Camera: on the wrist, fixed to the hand. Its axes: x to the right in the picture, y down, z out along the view.
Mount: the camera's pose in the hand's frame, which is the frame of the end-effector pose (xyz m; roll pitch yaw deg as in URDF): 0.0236 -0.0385 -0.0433 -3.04 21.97 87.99
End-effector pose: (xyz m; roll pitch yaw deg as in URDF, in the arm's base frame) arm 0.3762 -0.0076 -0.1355 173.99 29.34 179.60
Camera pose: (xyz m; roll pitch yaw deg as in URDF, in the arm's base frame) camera 0.3362 -0.0501 -0.1130 144.55 -23.14 105.91
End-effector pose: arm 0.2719 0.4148 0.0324 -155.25 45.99 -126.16
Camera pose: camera 0.2523 0.3594 0.0539 131.75 3.26 143.14
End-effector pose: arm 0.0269 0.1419 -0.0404 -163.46 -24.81 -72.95
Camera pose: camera 0.0502 0.1497 0.0171 -157.54 -5.72 -163.54
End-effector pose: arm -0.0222 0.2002 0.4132 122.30 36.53 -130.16
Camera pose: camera 0.0129 0.1531 0.3916 100.77 -50.42 -146.48
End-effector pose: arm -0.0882 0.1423 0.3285 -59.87 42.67 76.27
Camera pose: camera -0.0271 0.1533 0.3210 78.66 48.55 -116.09
